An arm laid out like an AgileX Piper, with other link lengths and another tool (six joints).
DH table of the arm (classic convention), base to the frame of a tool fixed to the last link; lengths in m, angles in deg. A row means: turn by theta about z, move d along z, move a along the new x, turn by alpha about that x. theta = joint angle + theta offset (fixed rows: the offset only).
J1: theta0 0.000, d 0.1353, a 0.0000, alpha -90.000
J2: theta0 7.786, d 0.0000, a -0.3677, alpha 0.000
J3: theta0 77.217, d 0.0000, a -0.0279, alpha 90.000
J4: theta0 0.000, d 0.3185, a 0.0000, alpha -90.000
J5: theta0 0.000, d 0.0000, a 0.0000, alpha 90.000
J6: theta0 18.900, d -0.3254, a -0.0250, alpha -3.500
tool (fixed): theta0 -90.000, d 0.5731, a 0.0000, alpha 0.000
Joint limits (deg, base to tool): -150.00..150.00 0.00..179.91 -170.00..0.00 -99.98..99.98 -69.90..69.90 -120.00..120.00
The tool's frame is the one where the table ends.
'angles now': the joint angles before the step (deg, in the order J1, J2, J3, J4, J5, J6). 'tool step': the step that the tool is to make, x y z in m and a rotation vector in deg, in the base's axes. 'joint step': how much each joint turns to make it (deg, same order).
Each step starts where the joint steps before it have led.
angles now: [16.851 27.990 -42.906 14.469 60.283 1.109]
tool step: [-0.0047 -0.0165 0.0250 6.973 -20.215 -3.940]
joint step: [-0.020 -12.412 10.673 0.319 -19.993 -1.467]
